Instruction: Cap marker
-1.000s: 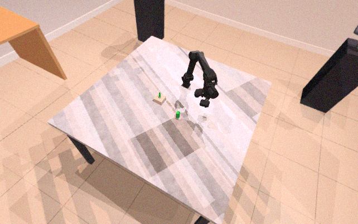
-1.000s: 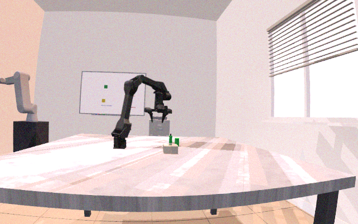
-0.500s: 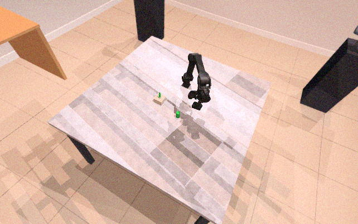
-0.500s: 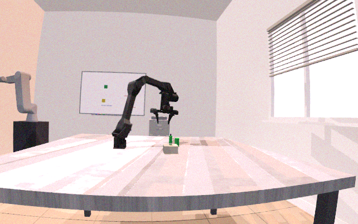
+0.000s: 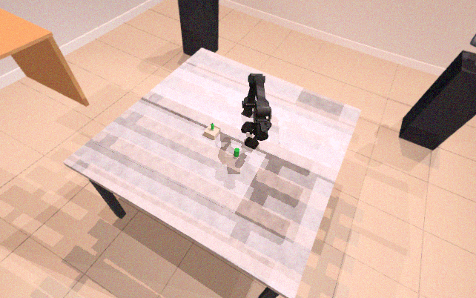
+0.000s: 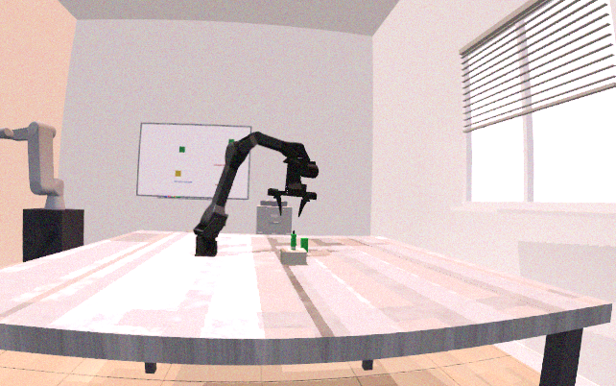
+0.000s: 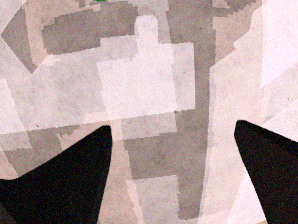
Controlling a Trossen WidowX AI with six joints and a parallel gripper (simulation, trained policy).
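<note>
My gripper tip is 50 mm short of the green cap, 90 mm to the left of it and 100 mm above it. The rest, counted from my gripper tip: holder block (20 mm behind, 290 mm to the right, 100 mm below).
</note>
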